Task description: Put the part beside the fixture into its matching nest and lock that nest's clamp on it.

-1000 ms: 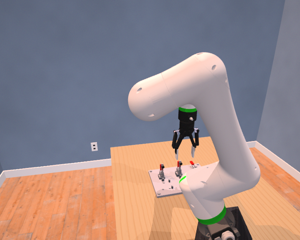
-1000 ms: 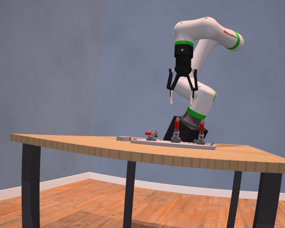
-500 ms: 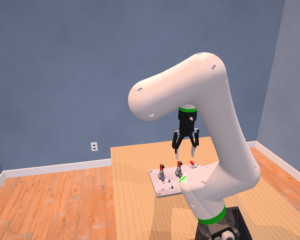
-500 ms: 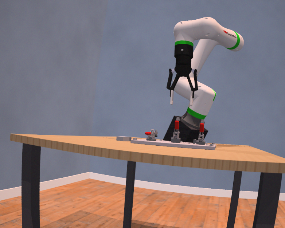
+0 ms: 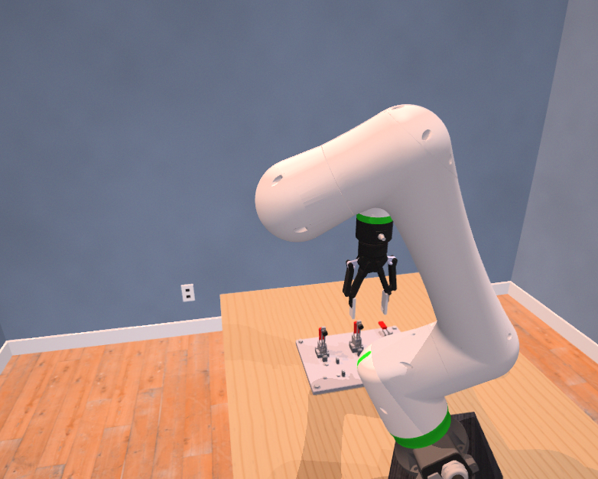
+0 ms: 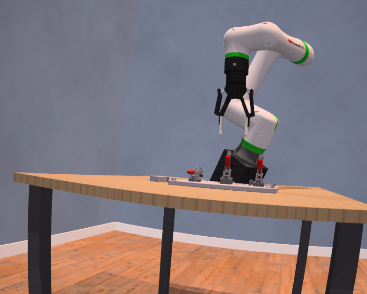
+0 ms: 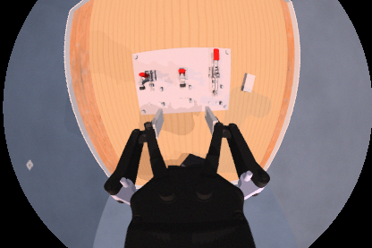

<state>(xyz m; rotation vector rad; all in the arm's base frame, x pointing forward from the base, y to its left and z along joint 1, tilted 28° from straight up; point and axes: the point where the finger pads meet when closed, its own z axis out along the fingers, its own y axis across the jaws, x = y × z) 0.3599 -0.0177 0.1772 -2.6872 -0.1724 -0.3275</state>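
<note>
Right now the pale grey part is 8 cm ahead of my hand, 25 cm to the right of it and 20 cm below it. The rest, counted from my hand: grey fixture plate (4 cm ahead, 1 cm to the left, 21 cm below).
</note>
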